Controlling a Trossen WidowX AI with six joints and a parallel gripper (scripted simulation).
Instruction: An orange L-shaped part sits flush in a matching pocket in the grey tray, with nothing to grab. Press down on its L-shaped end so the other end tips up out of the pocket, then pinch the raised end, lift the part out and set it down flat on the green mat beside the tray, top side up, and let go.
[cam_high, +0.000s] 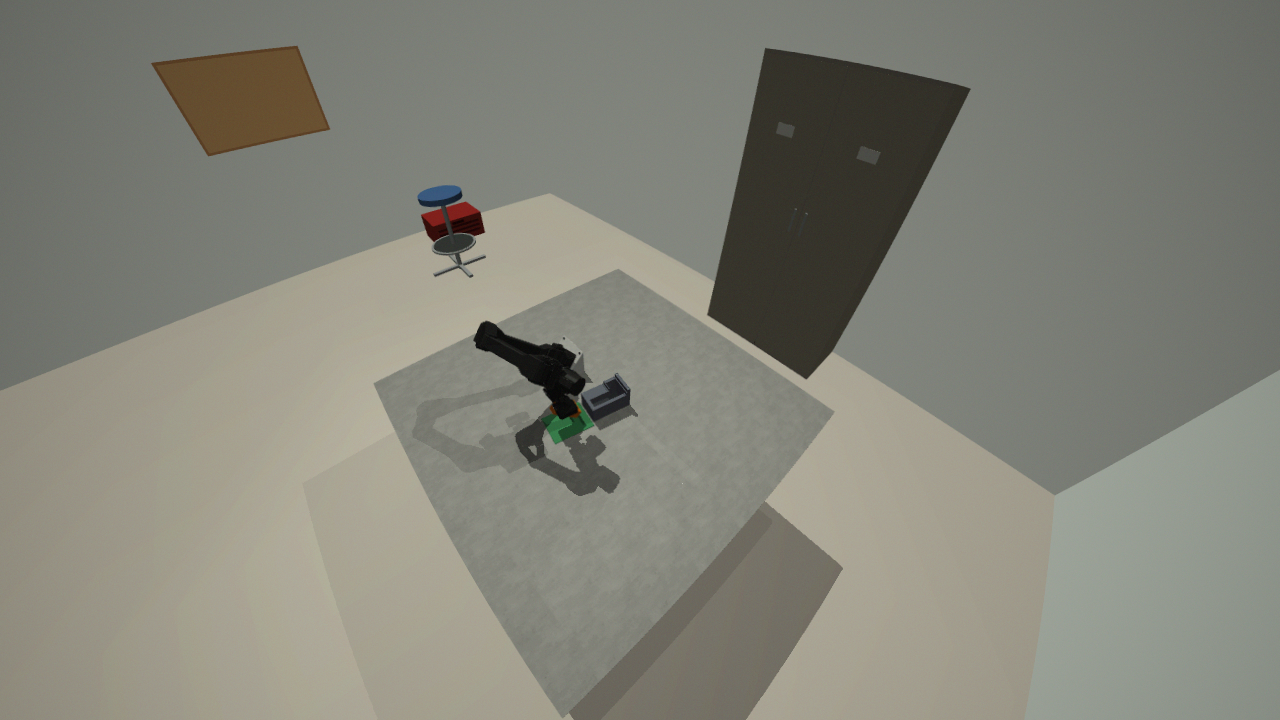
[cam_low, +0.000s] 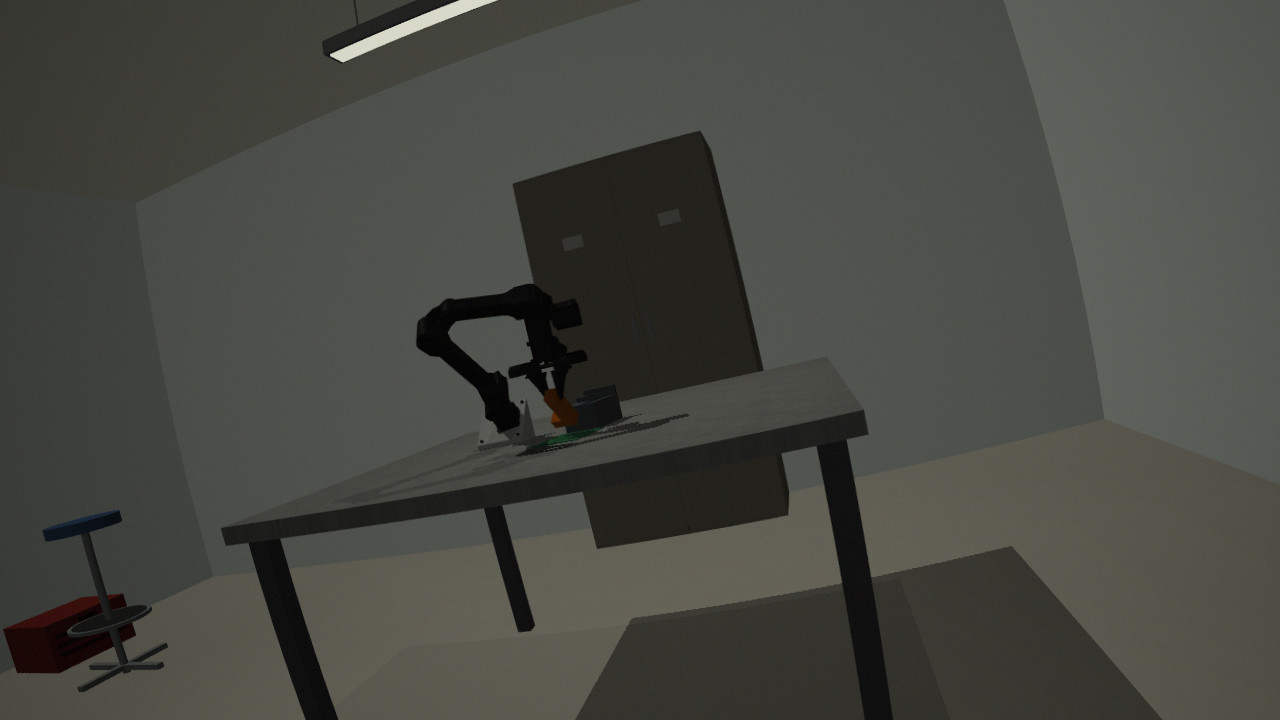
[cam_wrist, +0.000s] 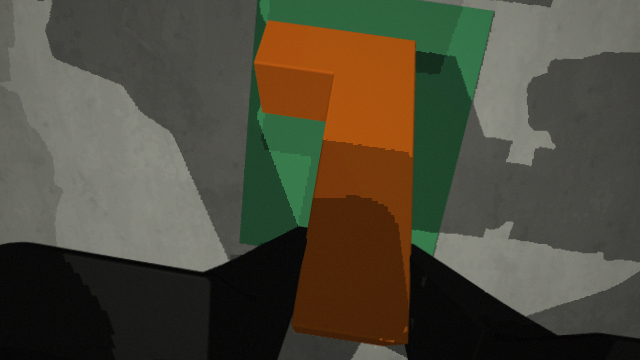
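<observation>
The orange L-shaped part lies 1 cm behind my gripper tip, 3 cm to the left of it and 3 cm below it. From my gripper tip the other things lie so: green mat 2 cm to the left, 11 cm below.
</observation>
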